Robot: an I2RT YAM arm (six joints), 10 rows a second.
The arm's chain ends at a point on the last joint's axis. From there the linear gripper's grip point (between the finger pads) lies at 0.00 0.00 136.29 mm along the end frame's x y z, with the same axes.
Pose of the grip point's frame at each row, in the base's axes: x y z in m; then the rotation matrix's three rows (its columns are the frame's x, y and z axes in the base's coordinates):
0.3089, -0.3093, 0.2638; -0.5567, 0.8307, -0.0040; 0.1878, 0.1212, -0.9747; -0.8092, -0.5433, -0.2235
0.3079, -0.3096, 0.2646; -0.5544, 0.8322, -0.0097; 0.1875, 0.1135, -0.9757; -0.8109, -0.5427, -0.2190
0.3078, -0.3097, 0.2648; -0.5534, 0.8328, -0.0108; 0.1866, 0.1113, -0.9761; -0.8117, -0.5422, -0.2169
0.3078, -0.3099, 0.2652; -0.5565, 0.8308, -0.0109; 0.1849, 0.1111, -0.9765; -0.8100, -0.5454, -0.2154
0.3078, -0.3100, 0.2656; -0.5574, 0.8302, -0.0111; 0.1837, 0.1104, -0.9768; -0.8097, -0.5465, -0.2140
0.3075, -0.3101, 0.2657; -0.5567, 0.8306, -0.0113; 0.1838, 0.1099, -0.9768; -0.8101, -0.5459, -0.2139
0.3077, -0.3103, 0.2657; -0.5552, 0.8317, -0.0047; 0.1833, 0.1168, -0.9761; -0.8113, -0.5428, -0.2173
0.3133, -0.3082, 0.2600; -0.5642, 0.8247, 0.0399; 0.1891, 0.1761, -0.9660; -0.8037, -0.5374, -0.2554
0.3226, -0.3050, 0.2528; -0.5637, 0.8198, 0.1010; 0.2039, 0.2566, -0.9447; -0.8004, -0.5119, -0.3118
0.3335, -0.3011, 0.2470; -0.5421, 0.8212, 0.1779; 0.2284, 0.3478, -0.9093; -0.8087, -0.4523, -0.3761
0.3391, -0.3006, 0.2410; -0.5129, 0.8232, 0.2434; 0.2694, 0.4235, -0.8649; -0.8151, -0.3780, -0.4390
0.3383, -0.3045, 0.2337; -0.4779, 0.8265, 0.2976; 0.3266, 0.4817, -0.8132; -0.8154, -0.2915, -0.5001
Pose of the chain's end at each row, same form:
0.3094, -0.1765, 0.2943; -0.5567, 0.8307, -0.0040; 0.1878, 0.1212, -0.9747; -0.8092, -0.5433, -0.2235
0.3092, -0.1766, 0.2944; -0.5544, 0.8322, -0.0097; 0.1875, 0.1135, -0.9757; -0.8109, -0.5427, -0.2190
0.3093, -0.1767, 0.2944; -0.5534, 0.8328, -0.0108; 0.1866, 0.1113, -0.9761; -0.8117, -0.5422, -0.2169
0.3093, -0.1768, 0.2946; -0.5565, 0.8308, -0.0109; 0.1849, 0.1111, -0.9765; -0.8100, -0.5454, -0.2154
0.3093, -0.1769, 0.2948; -0.5574, 0.8302, -0.0111; 0.1837, 0.1104, -0.9768; -0.8097, -0.5465, -0.2140
0.3090, -0.1770, 0.2949; -0.5567, 0.8306, -0.0113; 0.1838, 0.1099, -0.9768; -0.8101, -0.5459, -0.2139
0.3083, -0.1773, 0.2953; -0.5552, 0.8317, -0.0047; 0.1833, 0.1168, -0.9761; -0.8113, -0.5428, -0.2173
0.3079, -0.1765, 0.2948; -0.5642, 0.8247, 0.0399; 0.1891, 0.1761, -0.9660; -0.8037, -0.5374, -0.2554
0.3088, -0.1762, 0.2953; -0.5637, 0.8198, 0.1010; 0.2039, 0.2566, -0.9447; -0.8004, -0.5119, -0.3118
0.3093, -0.1772, 0.2983; -0.5421, 0.8212, 0.1779; 0.2284, 0.3478, -0.9093; -0.8087, -0.4523, -0.3761
0.3059, -0.1827, 0.3008; -0.5129, 0.8232, 0.2434; 0.2694, 0.4235, -0.8649; -0.8151, -0.3780, -0.4390
0.2977, -0.1937, 0.3019; -0.4779, 0.8265, 0.2976; 0.3266, 0.4817, -0.8132; -0.8154, -0.2915, -0.5001

